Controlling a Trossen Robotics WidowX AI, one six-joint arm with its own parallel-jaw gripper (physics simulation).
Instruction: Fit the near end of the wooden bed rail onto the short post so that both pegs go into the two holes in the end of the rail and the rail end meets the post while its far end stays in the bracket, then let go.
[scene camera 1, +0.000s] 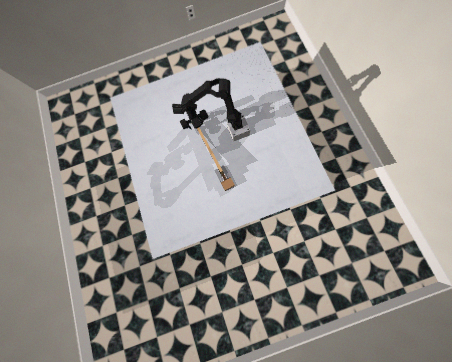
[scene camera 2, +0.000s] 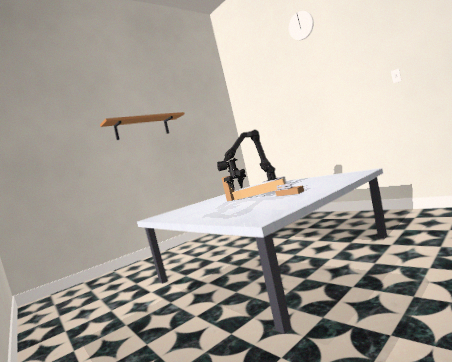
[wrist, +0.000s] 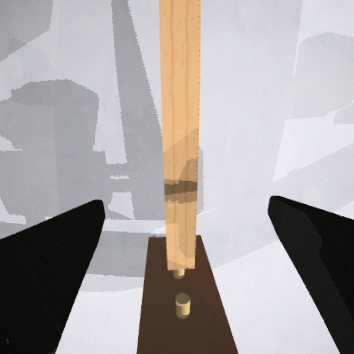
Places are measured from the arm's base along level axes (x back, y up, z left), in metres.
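Pixels of known places: gripper, fingertip midpoint: (scene camera 2: 237, 189) (wrist: 187, 206); arm's base, link origin: (scene camera 1: 237, 125) (scene camera 2: 272, 179).
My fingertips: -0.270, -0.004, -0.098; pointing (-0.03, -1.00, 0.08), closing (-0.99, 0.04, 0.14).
Note:
Ahead of a thing's pixels: the offset from my fingertips to its top centre, as dx, dy, dz. "pt": to the spot under its first point. Level surfaces: height alone.
The light wooden bed rail {+0.027, +0.024, +0.167} (scene camera 1: 210, 150) (scene camera 2: 260, 188) (wrist: 181, 100) runs from the short post {pt -0.033, +0.011, -0.078} (scene camera 2: 227, 189) (wrist: 175, 332) to the bracket (scene camera 1: 223, 175) beside an orange-brown block. In the wrist view the post's face is dark brown. One peg {pt -0.006, -0.020, -0.062} (wrist: 179, 274) shows partly at the rail's near end, and the other peg (wrist: 183, 306) stands exposed on the post. The holes in the rail end are hidden. My gripper (scene camera 1: 198, 125) (scene camera 2: 236, 184) (wrist: 187, 206) is open and empty, its fingers on either side of the rail near its post end. The arm hides the post in scene camera 1.
The orange-brown block {+0.062, -0.040, +0.410} (scene camera 1: 228, 184) (scene camera 2: 290, 191) lies at the rail's far end. The arm's grey base (scene camera 1: 239, 132) stands on the white table {dy -0.076} (scene camera 1: 175, 230) (scene camera 2: 200, 220), to one side of the rail. A wooden wall shelf (scene camera 2: 142, 119) hangs away from the table.

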